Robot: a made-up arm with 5 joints. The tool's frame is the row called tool.
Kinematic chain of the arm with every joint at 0, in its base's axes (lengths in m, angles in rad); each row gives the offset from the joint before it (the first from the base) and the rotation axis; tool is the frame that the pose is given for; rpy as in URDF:
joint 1: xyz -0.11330 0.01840 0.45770 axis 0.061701 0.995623 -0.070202
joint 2: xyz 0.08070 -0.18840 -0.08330 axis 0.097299 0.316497 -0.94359
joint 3: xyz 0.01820 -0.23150 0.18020 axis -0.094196 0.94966 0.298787
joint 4: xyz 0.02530 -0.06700 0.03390 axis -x
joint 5: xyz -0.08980 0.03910 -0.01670 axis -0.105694 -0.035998 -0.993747
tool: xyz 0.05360 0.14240 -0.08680 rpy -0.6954 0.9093 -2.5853
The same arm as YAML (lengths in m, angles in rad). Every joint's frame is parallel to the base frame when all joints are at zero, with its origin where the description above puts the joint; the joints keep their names.
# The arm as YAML. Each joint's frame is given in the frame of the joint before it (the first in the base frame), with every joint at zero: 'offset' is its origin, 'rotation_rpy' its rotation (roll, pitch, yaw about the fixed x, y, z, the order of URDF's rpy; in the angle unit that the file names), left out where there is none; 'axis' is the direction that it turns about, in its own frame. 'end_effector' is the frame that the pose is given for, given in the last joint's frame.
length_unit: m
angle_unit: rad
chain:
  - id: joint 1
    offset: [-0.1133, 0.0184, 0.4577]
    axis: [0.061701, 0.995623, -0.070202]
  - id: joint 2
    offset: [0.0807, -0.1884, -0.0833]
    axis: [0.097299, 0.316497, -0.94359]
  - id: joint 3
    offset: [0.0182, -0.2315, 0.1802]
    axis: [-0.094196, 0.94966, 0.298787]
  - id: joint 4
    offset: [0.0253, -0.067, 0.0339]
    axis: [-1.0, 0.0, 0.0]
  - id: joint 5
    offset: [-0.0898, 0.0391, -0.0167]
    axis: [-0.105705, -0.036002, -0.993746]
end_effector:
  offset: [0.0536, 0.1424, -0.0868]
  rotation_rpy: [-0.6954, 0.9093, -2.5853]

